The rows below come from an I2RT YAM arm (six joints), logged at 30 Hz.
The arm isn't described. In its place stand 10 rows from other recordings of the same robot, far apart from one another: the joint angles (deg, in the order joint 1, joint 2, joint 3, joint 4, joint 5, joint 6), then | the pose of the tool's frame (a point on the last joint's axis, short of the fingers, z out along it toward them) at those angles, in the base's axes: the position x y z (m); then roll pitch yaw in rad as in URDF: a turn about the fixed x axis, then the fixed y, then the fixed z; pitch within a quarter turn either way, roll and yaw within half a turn.
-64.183 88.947 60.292 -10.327 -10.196 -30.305 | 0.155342, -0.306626, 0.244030, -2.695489, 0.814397, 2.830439
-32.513 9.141 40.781 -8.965 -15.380 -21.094 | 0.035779, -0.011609, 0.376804, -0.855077, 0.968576, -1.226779
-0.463 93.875 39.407 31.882 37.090 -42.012 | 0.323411, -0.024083, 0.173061, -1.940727, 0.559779, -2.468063
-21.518 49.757 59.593 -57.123 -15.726 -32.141 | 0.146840, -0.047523, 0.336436, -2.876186, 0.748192, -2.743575
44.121 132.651 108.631 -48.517 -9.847 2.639 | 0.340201, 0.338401, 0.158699, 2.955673, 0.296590, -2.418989
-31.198 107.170 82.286 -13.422 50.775 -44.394 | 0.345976, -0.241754, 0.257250, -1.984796, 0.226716, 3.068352
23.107 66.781 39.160 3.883 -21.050 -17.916 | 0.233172, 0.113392, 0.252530, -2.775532, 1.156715, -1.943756
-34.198 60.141 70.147 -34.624 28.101 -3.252 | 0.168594, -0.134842, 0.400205, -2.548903, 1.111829, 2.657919
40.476 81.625 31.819 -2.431 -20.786 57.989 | 0.182879, 0.172670, 0.141450, 2.406683, 0.086839, 2.927780
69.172 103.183 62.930 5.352 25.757 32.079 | 0.154177, 0.361769, 0.197341, 2.730086, 0.973692, -2.951682
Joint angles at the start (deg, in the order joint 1, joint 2, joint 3, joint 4, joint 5, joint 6): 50.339 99.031 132.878 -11.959 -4.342 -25.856
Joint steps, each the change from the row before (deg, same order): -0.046 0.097 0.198 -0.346 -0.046 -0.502; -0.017 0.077 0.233 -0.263 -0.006 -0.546; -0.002 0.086 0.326 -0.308 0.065 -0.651; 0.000 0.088 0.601 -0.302 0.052 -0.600; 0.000 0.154 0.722 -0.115 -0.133 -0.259; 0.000 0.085 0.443 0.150 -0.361 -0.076; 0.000 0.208 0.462 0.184 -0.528 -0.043; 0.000 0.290 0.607 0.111 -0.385 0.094
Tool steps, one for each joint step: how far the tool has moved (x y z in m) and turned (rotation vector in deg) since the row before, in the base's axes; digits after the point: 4 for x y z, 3 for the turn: 0.0004 0.0001 -0.0002 -0.467 -0.239 -0.189; 0.0000 -0.0001 0.0002 -0.375 -0.349 -0.212; -0.0002 -0.0003 0.0005 -0.385 -0.434 -0.300; -0.0009 -0.0011 0.0018 -0.146 -0.577 -0.268; -0.0010 -0.0011 0.0023 0.179 -0.525 0.027; -0.0009 -0.0008 0.0019 0.263 -0.488 0.305; -0.0004 0.0000 0.0013 0.183 -0.470 0.470; -0.0002 0.0001 0.0014 0.280 -0.319 0.391
